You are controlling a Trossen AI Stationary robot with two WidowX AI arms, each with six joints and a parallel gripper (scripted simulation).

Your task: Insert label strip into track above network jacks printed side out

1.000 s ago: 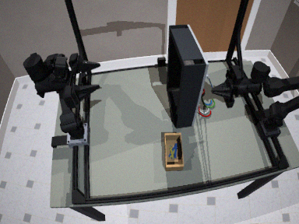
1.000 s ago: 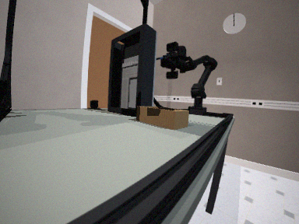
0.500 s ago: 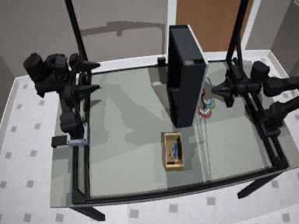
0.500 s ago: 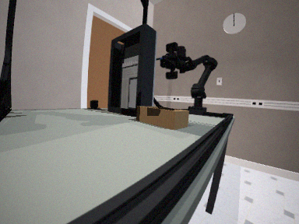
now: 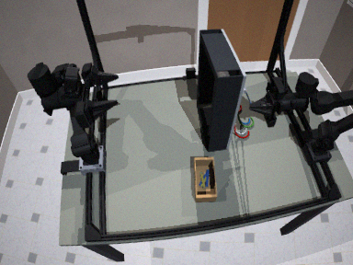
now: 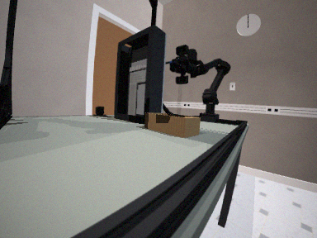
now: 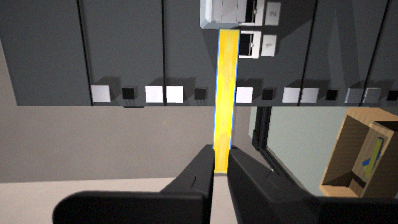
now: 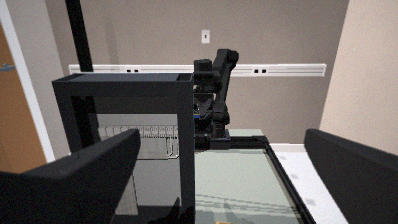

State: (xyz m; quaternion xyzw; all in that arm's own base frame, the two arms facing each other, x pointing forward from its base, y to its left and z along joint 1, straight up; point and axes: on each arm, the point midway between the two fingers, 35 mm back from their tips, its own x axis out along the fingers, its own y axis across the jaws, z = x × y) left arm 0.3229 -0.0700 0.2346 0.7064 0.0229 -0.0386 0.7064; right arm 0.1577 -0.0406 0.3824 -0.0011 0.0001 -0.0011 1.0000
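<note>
My left hand is 30 mm past the label strip and 30 mm to the left of it. From my left hand the other things lie so: box 130 mm ahead, 170 mm to the right, 270 mm below.
</note>
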